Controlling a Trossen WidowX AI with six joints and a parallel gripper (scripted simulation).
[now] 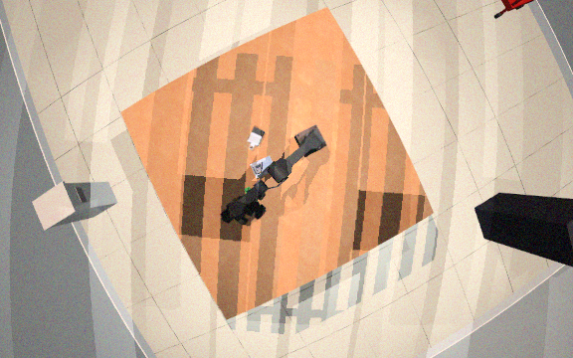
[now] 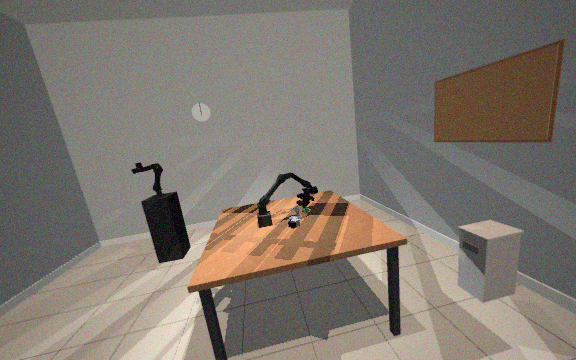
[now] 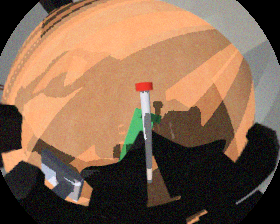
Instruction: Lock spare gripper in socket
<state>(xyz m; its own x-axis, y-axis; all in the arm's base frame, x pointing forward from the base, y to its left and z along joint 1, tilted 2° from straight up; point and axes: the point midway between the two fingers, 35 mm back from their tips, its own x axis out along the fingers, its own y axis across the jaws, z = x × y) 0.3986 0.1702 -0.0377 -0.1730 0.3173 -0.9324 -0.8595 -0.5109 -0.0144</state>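
The green part is 4 cm to the right of my gripper tip and 1 cm above it. From my gripper tip the other things lie so: grey mount (11 cm behind, 17 cm to the right, 4 cm above); spare gripper (14 cm behind, 31 cm to the right, 1 cm above).
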